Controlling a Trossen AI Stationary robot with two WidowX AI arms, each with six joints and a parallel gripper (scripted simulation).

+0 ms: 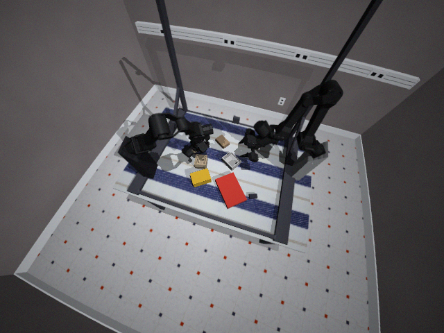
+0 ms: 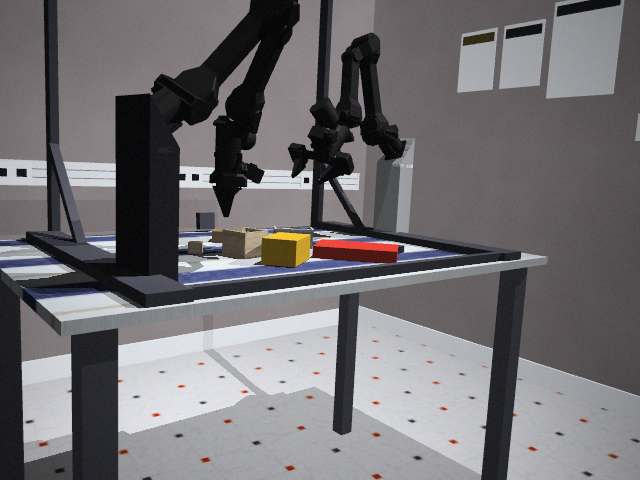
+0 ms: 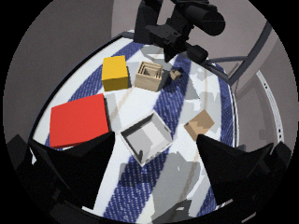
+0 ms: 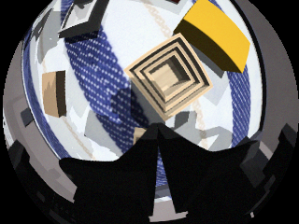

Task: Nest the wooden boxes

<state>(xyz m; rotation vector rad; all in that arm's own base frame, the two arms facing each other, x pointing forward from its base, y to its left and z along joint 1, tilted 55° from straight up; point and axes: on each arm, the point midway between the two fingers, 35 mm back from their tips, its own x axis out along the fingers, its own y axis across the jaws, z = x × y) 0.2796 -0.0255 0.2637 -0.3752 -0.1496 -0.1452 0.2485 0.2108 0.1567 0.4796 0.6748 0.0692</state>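
The tiny wooden box lies 60 mm behind my right hand, 40 mm to the right of it and 110 mm below it. Round my right hand: white box 30 mm ahead, 220 mm to the left, 90 mm below; then medium wooden box 40 mm ahead, 20 mm to the left, 100 mm below; then brown block 130 mm behind, 160 mm to the left, 110 mm below.
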